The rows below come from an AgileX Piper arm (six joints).
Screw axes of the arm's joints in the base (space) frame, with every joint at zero. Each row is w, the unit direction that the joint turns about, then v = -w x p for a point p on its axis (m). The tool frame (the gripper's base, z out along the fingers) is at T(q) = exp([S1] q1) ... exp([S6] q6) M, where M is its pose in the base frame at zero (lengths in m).
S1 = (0, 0, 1, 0.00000, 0.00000, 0.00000)
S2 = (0, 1, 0, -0.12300, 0.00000, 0.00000)
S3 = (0, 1, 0, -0.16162, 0.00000, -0.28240)
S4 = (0.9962, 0, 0.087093, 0.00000, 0.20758, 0.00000)
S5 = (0, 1, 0, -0.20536, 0.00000, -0.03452)
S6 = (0.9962, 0, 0.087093, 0.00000, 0.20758, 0.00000)
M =
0.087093 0 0.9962 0.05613
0 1 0 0.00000
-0.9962 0 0.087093 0.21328
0 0 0 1
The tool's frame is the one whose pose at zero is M.
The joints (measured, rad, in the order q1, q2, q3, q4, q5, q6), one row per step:
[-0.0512, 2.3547, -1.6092, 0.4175, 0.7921, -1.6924]
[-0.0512, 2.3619, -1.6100, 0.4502, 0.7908, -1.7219]
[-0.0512, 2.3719, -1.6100, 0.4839, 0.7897, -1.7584]
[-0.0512, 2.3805, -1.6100, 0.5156, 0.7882, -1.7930]
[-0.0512, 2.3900, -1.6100, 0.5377, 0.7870, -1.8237]
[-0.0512, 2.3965, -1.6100, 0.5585, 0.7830, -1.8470]
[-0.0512, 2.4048, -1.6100, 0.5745, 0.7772, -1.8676]
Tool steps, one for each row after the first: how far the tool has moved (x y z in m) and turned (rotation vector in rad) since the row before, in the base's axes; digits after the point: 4 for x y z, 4 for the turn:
[0.0006, 0.0019, -0.0024, 0.0206, -0.0047, 0.0072]
[0.0003, 0.0019, -0.0038, 0.0202, -0.0037, 0.0128]
[0.0003, 0.0017, -0.0031, 0.0185, -0.0054, 0.0116]
[0.0000, 0.0012, -0.0038, 0.0118, -0.0031, 0.0138]
[0.0004, 0.0010, -0.0024, 0.0107, -0.0061, 0.0064]
[0.0003, 0.0006, -0.0034, 0.0067, -0.0047, 0.0061]

